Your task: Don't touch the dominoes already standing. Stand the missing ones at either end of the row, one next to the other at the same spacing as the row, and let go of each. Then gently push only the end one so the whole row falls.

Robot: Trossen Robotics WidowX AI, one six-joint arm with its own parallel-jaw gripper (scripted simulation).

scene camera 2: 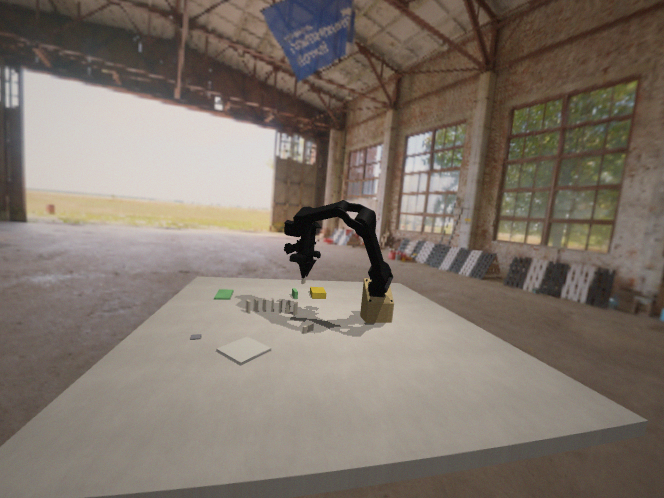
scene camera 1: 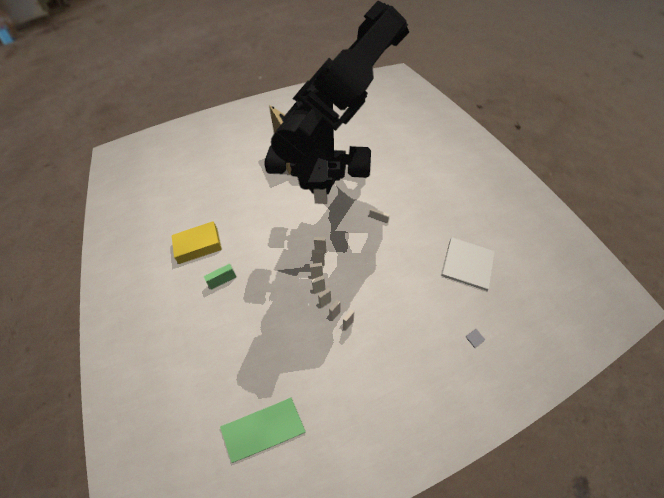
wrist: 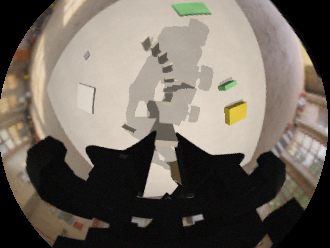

Labels:
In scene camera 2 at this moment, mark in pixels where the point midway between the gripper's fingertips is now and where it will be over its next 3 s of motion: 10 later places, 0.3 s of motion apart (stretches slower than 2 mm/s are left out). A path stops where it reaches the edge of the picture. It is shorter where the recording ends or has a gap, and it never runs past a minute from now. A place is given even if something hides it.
My gripper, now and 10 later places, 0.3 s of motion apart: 304, 277; 302, 286; 301, 299; 302, 307; 302, 308; 303, 305; 303, 288; 304, 279; 301, 295; 304, 308; 305, 310

